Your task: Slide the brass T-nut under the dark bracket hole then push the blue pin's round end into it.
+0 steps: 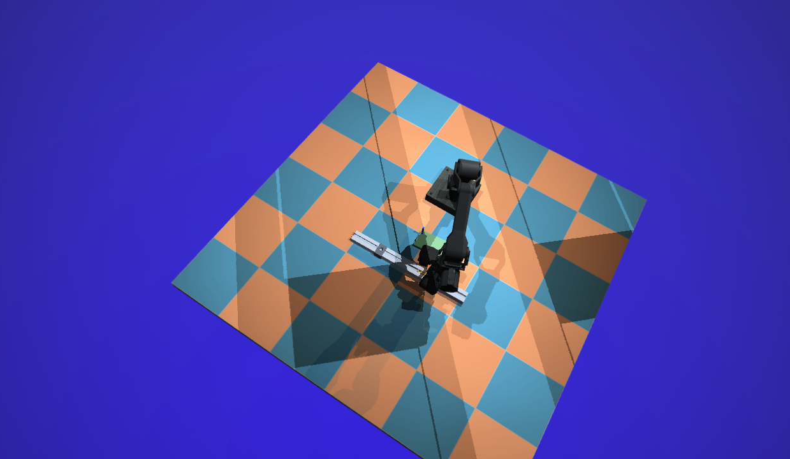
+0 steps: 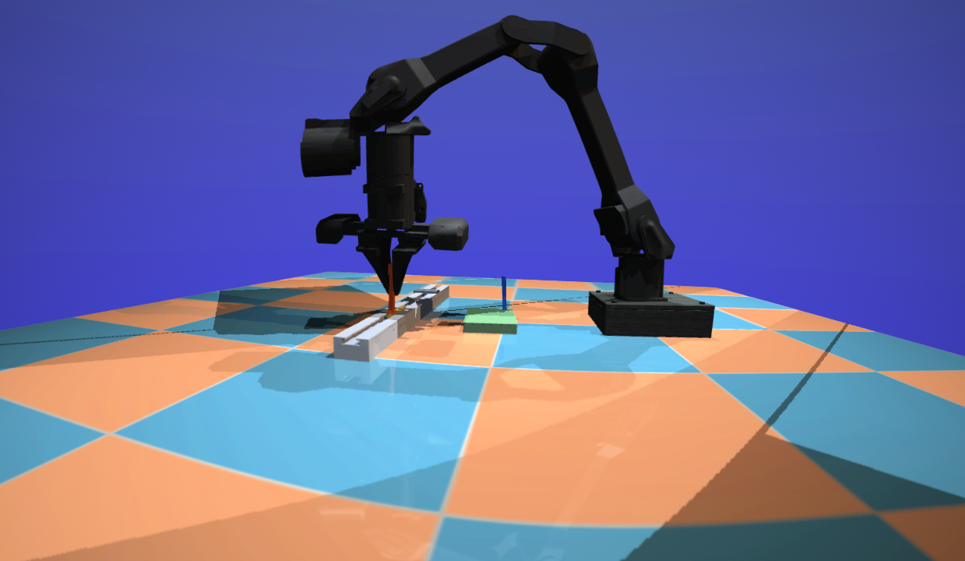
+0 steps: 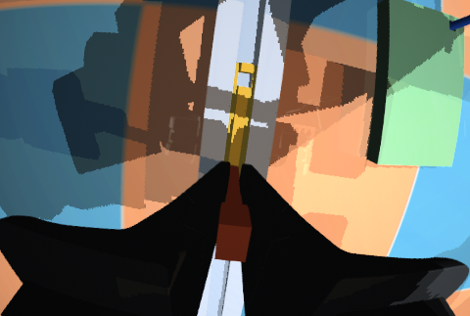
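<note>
Right now the blue pin is 15 cm behind my gripper tip, 10 cm to the right of it and 2 cm below it. The rest, counted from my gripper tip: green tray (14 cm behind, 7 cm to the right, 4 cm below); then brass T-nut (2 cm to the right).
</note>
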